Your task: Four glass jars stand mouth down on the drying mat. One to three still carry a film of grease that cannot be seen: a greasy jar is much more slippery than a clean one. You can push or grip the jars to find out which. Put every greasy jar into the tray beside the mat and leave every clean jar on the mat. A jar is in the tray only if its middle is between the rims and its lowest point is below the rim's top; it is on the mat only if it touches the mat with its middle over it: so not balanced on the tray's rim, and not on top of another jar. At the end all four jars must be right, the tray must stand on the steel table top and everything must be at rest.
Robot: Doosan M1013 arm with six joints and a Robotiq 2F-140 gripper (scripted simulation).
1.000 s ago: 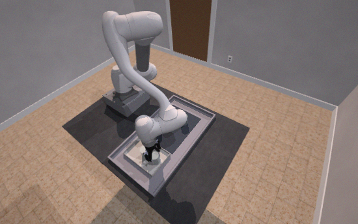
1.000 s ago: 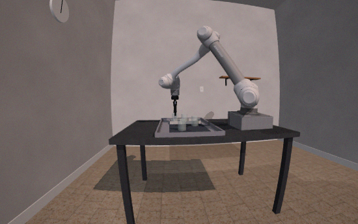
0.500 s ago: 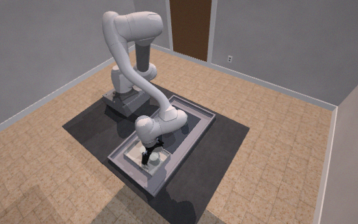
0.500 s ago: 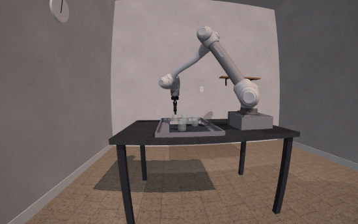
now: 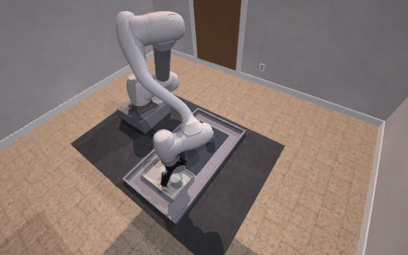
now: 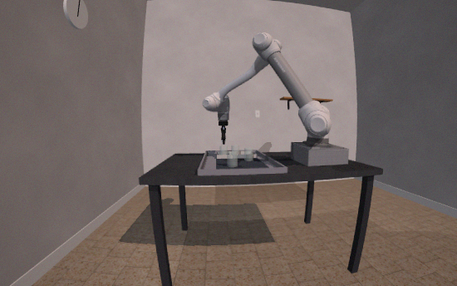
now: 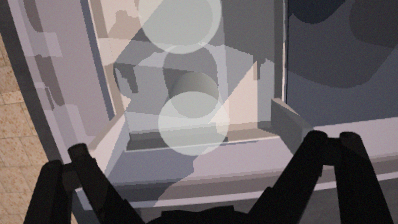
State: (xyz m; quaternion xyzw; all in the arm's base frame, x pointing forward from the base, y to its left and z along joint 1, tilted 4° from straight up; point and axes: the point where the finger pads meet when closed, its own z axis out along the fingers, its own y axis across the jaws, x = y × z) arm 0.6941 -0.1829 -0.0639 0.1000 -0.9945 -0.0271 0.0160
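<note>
My gripper is now 90 mm past the tray, 80 mm above it and 20 mm to the left of it. The rest, counted from my hand: dark drying mat 290 mm to the left, 160 mm behind, 80 mm below.
</note>
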